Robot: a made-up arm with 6 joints. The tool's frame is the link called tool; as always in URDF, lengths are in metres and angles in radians. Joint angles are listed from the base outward. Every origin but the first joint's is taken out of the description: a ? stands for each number. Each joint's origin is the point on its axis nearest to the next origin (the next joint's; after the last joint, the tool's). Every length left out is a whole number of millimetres.
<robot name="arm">
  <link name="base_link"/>
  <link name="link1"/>
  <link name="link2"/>
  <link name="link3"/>
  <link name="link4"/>
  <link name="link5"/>
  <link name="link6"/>
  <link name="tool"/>
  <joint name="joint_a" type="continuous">
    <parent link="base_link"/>
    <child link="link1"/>
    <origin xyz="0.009 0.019 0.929"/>
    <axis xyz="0 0 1"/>
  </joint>
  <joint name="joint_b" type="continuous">
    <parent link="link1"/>
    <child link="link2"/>
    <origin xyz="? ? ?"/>
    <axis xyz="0 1 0"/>
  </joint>
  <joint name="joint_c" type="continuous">
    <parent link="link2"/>
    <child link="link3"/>
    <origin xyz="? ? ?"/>
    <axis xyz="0 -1 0"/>
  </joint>
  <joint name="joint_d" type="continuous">
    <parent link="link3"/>
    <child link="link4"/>
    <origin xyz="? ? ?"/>
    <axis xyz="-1 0 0"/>
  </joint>
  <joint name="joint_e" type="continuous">
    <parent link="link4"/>
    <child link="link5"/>
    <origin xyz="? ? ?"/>
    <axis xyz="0 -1 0"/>
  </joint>
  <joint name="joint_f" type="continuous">
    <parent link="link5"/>
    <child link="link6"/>
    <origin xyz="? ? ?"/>
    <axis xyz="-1 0 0"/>
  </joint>
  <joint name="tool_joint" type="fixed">
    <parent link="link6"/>
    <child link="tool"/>
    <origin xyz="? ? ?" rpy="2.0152 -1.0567 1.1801"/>
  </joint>
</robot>
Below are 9 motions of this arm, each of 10 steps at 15 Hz.
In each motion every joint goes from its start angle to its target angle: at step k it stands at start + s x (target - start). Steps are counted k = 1, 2, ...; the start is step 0. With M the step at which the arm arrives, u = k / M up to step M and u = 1 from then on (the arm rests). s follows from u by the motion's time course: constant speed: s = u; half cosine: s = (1 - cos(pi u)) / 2; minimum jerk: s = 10 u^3 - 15 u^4 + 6 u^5.
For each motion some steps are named. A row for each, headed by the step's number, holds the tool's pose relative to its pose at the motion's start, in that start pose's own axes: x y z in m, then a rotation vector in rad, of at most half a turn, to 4 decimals.
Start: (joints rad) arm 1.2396 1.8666 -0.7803 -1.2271 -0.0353 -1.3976
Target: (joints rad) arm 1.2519 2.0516 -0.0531 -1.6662 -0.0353 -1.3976
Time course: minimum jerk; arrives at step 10
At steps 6, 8, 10:
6: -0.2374 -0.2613 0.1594 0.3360 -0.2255 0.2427
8: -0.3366 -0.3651 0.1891 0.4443 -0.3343 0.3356
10: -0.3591 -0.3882 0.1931 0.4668 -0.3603 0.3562

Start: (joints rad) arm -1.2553 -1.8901 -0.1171 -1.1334 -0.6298 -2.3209
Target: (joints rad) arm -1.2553 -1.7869 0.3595 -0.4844 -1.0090 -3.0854
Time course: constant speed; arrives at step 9
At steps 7, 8, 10:
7: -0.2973 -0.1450 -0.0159 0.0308 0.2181 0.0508
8: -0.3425 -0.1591 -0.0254 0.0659 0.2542 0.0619
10: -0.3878 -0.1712 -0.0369 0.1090 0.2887 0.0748

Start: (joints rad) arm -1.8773 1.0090 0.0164 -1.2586 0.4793 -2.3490
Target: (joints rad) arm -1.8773 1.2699 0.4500 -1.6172 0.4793 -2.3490
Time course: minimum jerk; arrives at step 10
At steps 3, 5, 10:
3: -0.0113 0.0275 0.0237 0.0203 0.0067 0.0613
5: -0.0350 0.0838 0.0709 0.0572 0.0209 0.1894
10: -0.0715 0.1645 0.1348 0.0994 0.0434 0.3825

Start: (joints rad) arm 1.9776 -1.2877 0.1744 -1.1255 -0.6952 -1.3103
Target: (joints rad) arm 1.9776 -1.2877 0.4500 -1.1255 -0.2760 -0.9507
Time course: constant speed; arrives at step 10
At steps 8, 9, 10:
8: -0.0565 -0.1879 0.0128 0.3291 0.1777 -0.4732
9: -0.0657 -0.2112 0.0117 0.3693 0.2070 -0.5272
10: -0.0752 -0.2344 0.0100 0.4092 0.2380 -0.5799

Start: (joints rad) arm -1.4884 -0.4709 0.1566 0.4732 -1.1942 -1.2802
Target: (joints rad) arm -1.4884 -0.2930 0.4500 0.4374 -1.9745 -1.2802
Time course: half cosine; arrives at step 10
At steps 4, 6, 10:
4: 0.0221 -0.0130 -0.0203 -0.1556 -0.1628 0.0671
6: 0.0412 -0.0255 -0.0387 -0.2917 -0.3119 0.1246
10: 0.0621 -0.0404 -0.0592 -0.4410 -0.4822 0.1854

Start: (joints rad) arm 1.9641 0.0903 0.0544 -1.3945 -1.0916 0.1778
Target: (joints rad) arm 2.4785 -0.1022 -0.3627 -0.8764 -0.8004 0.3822
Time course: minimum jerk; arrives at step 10
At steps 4, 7, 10:
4: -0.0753 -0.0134 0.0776 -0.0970 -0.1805 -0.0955
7: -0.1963 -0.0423 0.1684 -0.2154 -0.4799 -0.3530
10: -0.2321 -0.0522 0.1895 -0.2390 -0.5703 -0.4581

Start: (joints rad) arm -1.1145 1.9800 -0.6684 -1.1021 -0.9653 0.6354
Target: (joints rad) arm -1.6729 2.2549 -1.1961 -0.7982 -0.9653 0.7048
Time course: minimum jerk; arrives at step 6
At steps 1, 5, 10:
1: -0.0162 0.0005 0.0138 0.0225 -0.0218 0.0090
5: -0.4218 -0.1565 0.2298 0.6669 -0.6800 0.0058
10: -0.4358 -0.1650 0.2303 0.6925 -0.7072 -0.0032

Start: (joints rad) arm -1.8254 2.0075 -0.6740 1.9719 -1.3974 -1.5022
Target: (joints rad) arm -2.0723 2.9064 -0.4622 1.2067 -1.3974 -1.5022
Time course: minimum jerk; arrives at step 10
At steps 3, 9, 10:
3: 0.0104 -0.0955 0.0266 0.1271 -0.1028 -0.0834
9: -0.1520 -0.6240 -0.0192 0.5652 -0.6580 -0.6037
10: -0.1556 -0.6289 -0.0212 0.5676 -0.6638 -0.6098

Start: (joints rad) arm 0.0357 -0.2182 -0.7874 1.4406 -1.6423 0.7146
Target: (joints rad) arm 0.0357 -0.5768 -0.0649 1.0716 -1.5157 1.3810
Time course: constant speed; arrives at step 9
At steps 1, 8, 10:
1: -0.0863 -0.0143 0.0222 -0.0061 0.0605 0.0379
8: -0.5780 -0.3898 0.2184 -0.2760 0.3740 0.3646
10: -0.6200 -0.4751 0.2491 -0.3388 0.3904 0.4205

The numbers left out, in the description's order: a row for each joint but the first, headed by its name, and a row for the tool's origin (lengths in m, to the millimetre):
joint_b: -0.027 -0.049 0.000
joint_c: 0.002 0.000 0.558
joint_d: 0.820 0.000 -0.015
joint_e: 0.000 -0.246 0.002
joint_f: 0.042 0.000 -0.014
tool: 0.000 -0.018 -0.008

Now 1 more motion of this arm.
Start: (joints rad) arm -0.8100 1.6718 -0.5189 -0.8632 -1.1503 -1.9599
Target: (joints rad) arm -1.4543 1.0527 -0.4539 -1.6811 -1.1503 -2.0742
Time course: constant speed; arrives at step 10
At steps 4, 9, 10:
4: -0.1323 0.0366 -0.0147 0.0800 -0.6215 0.0450
9: -0.2588 0.0964 -0.1632 0.0870 -1.4216 0.1260
10: -0.2701 0.1106 -0.2086 0.0771 -1.5825 0.1399

